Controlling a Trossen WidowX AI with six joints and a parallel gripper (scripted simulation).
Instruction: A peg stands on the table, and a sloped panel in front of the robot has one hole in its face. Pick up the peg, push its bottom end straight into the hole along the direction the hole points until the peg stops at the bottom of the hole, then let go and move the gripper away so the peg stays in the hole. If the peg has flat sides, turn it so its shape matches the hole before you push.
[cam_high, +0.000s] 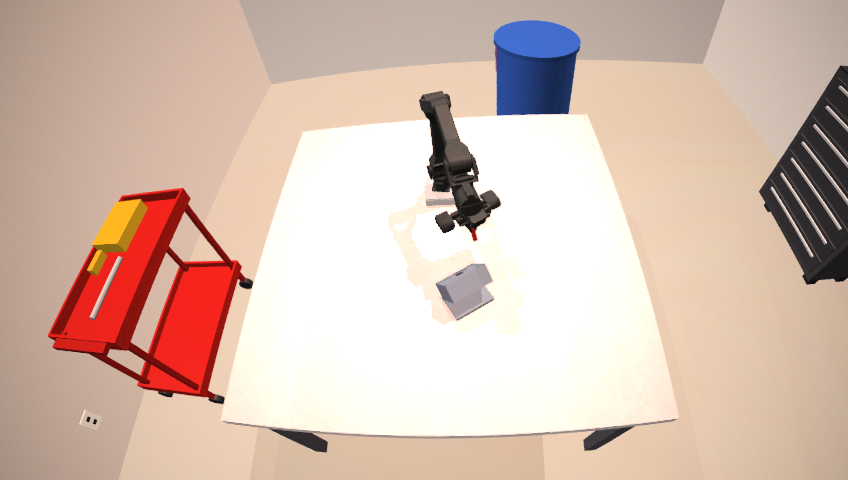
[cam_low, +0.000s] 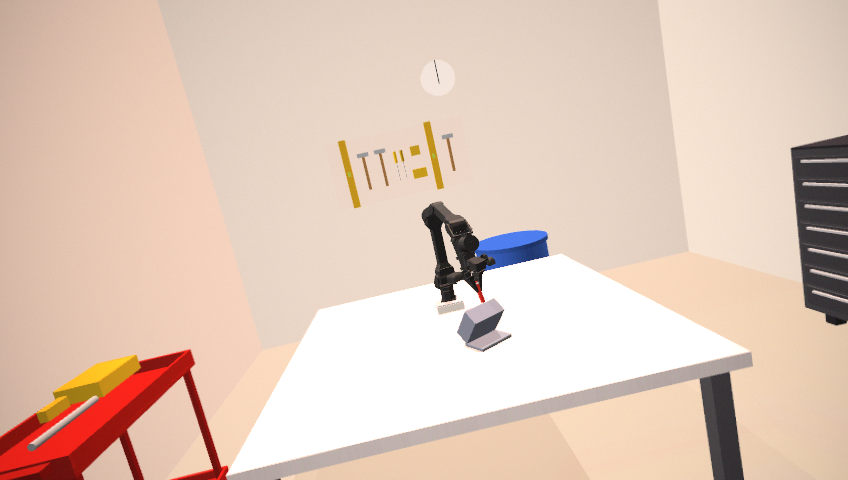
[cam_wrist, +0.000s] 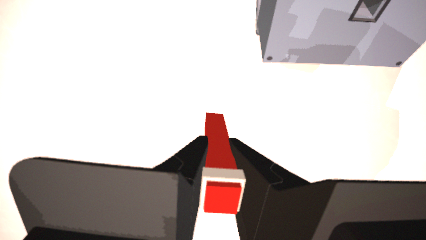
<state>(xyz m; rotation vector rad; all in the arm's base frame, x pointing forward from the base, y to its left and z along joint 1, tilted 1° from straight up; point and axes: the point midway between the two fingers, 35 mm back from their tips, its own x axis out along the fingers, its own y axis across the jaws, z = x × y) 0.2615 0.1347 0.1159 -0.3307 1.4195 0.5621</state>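
My gripper tip is now 15 cm short of the sloped panel, 1 cm to the left of it and 5 cm above it. From my gripper tip the other things lie so: red square peg: 2 cm above.
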